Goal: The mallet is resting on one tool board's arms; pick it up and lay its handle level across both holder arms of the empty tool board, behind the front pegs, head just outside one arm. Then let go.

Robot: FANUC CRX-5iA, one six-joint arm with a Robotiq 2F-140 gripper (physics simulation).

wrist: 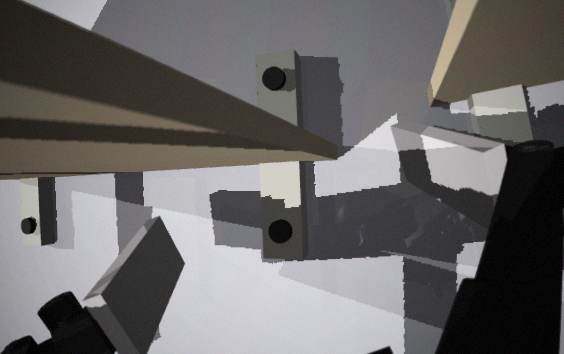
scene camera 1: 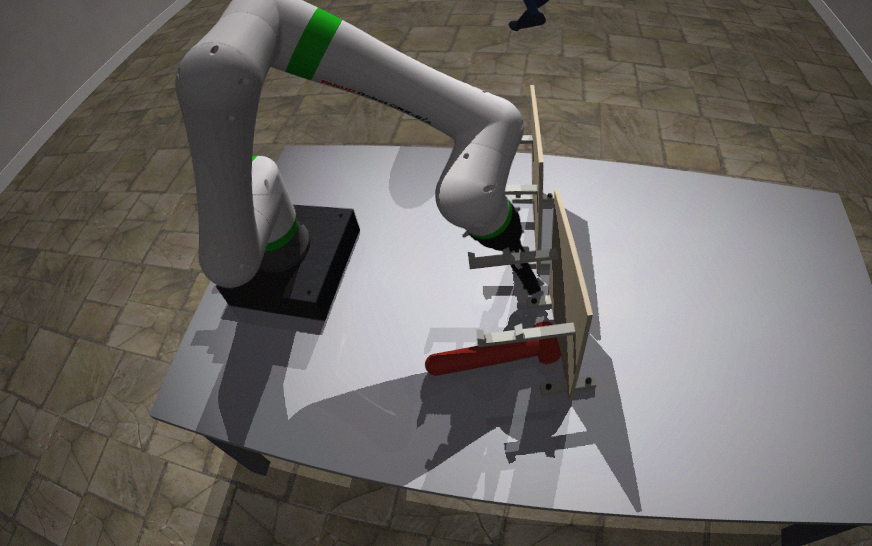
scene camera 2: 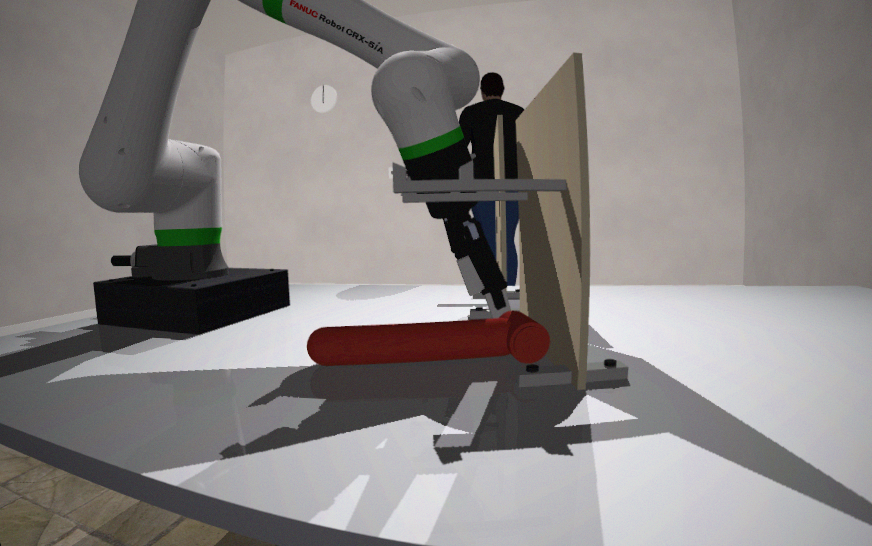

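Seen in the pictures: gripper, fingertip midpoint: (wrist: 282, 198) (scene camera 2: 489, 306); arm's base at its link origin: (scene camera 1: 280, 247) (scene camera 2: 190, 275).
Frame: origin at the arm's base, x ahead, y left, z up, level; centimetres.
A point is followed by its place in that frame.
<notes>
The red mallet (scene camera 1: 488, 354) @(x 47.5, y -26.0, z -3.5 cm) (scene camera 2: 407, 341) @(x 46.5, y -27.3, z -4.7 cm) lies on the grey table (scene camera 1: 391, 303) @(x 26.4, y -10.9, z -7.6 cm), its head (scene camera 2: 528, 341) @(x 59.3, y -26.6, z -5.0 cm) against the foot of the near tan tool board (scene camera 1: 571, 293) @(x 62.0, y -25.4, z 15.0 cm) (scene camera 2: 553, 217) @(x 62.0, y -26.1, z 8.0 cm) and below that board's front holder arm (scene camera 1: 531, 332) @(x 55.2, y -30.4, z 11.6 cm). My gripper (scene camera 1: 534, 295) (scene camera 2: 499, 306) @(x 56.1, y -1.3, z -5.8 cm) is open and empty. It reaches down between the near board's two arms, its tips just above the table behind the mallet's head. The far tool board (scene camera 1: 536, 146) @(x 58.0, y 3.3, z 22.4 cm) (scene camera 2: 499, 179) stands behind with bare arms (scene camera 1: 521, 190) @(x 54.8, y 0.2, z 13.7 cm). The wrist view shows a board's edge (wrist: 210, 147) @(x 57.9, y -2.4, z 2.8 cm) and a bolted foot (wrist: 280, 182) @(x 56.9, y -1.1, z -6.4 cm), but no mallet.
The near board's rear arm (scene camera 1: 493, 260) @(x 49.0, y -15.3, z 11.5 cm) (scene camera 2: 483, 186) @(x 54.7, y -31.4, z 10.9 cm) crosses just beside my wrist. The robot's black base (scene camera 1: 320, 260) @(x 10.9, y -4.2, z -0.3 cm) stands at the table's left. A person (scene camera 2: 488, 119) stands behind the boards, off the table.
</notes>
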